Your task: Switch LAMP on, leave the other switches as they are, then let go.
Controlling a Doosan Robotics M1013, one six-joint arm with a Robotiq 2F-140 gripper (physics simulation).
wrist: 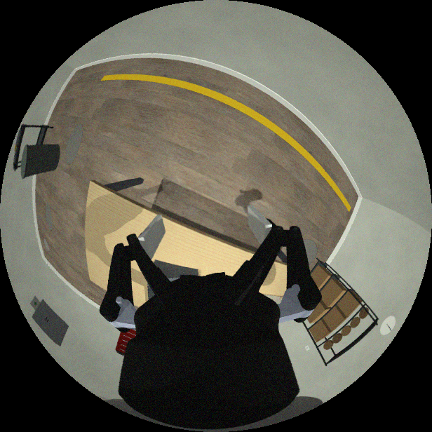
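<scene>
My gripper [204, 219] is open, with its two grey finger pads wide apart and nothing between them. It hangs above the light wooden table [195, 242]. Part of a dark grey panel [176, 269] shows on the table, just in front of the black gripper body and below the left finger pad in the view. The gripper body hides the rest of the panel. No switch and no LAMP label can be made out, so the switch positions cannot be told.
A black-framed rack with brown boxes [345, 305] stands beyond the table at the lower right. A red cabinet [126, 341] shows partly behind the left finger linkage. A dark chair-like object [41, 160] is at the far left. A yellow line [215, 95] crosses the floor.
</scene>
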